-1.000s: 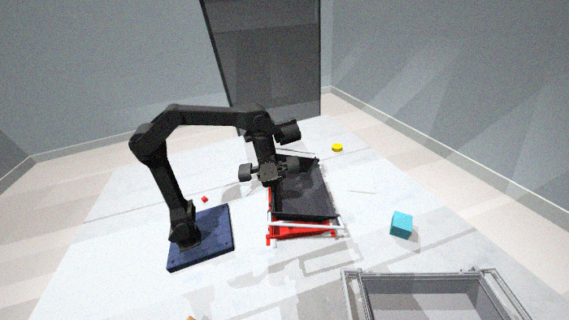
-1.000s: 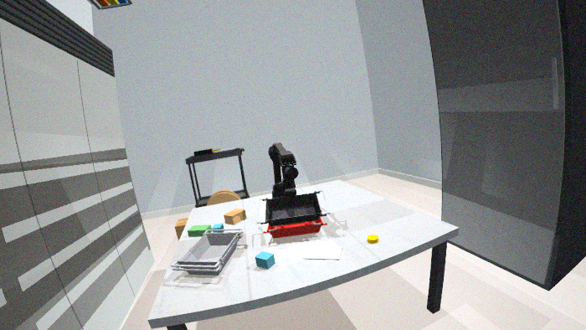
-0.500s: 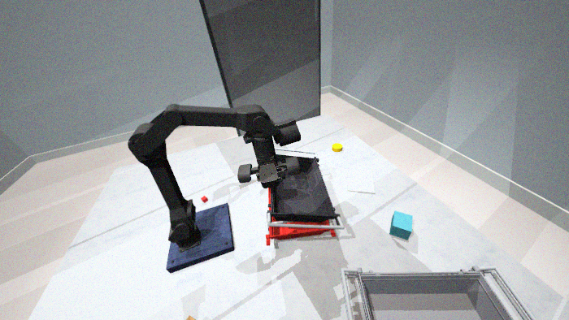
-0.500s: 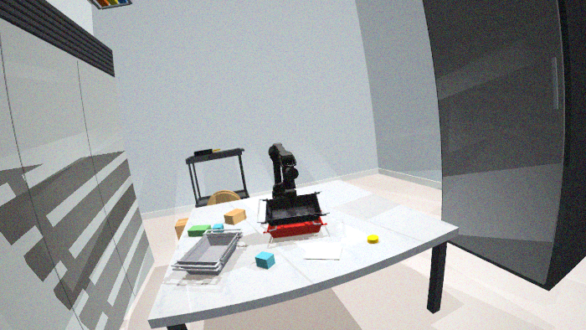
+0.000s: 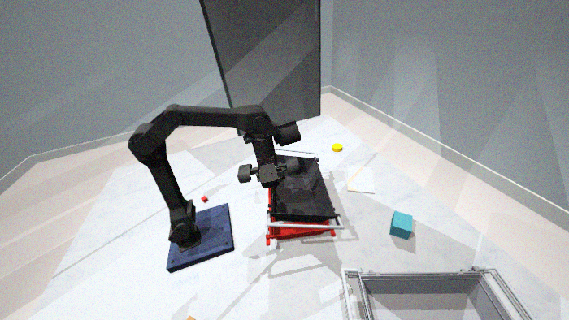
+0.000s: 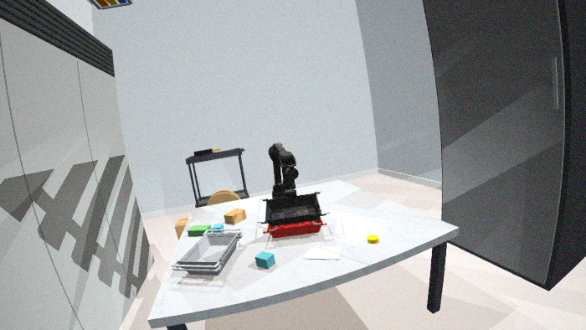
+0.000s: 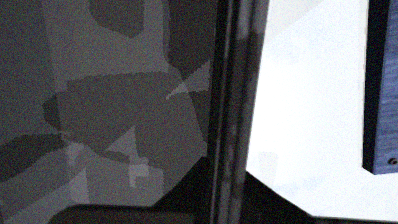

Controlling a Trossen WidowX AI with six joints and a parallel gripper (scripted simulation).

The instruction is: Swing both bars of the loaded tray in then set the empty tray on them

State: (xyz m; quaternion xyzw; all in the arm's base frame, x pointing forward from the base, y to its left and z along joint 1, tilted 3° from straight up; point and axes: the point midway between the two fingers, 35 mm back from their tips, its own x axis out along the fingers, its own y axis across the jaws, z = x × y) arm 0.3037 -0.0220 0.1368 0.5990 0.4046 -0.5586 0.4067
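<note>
Right now the black tray is 8 cm ahead of my gripper tip, 3 cm to the right of it and 1 cm above it. Round my gripper tip: yellow disc 41 cm ahead, 20 cm to the left, 11 cm below; then cream sheet 36 cm ahead, 12 cm below, 2 cm to the right.
</note>
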